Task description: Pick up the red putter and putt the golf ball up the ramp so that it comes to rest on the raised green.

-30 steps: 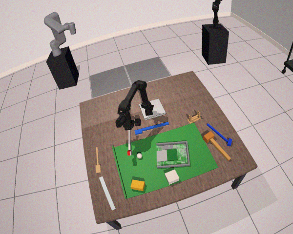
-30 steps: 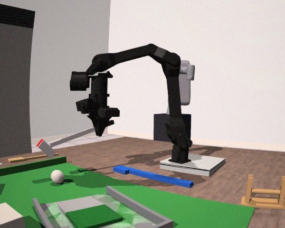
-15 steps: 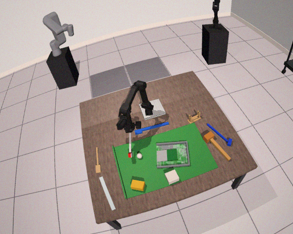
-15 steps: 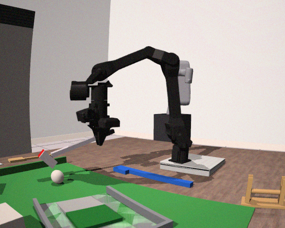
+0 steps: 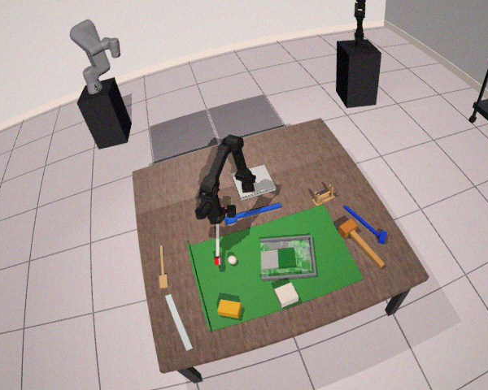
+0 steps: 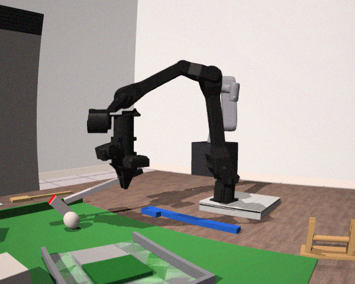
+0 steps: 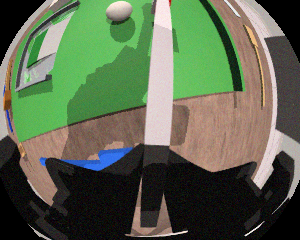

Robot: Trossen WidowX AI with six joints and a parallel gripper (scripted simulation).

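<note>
Right now my gripper tip is 90 mm short of the red putter and 10 mm to the left of it. Also, from my gripper tip: white golf ball (190 mm ahead, 50 mm below, 40 mm to the left); wooden paddle (310 mm to the right, 190 mm ahead, 70 mm below); orange block (450 mm ahead, 50 mm below).
</note>
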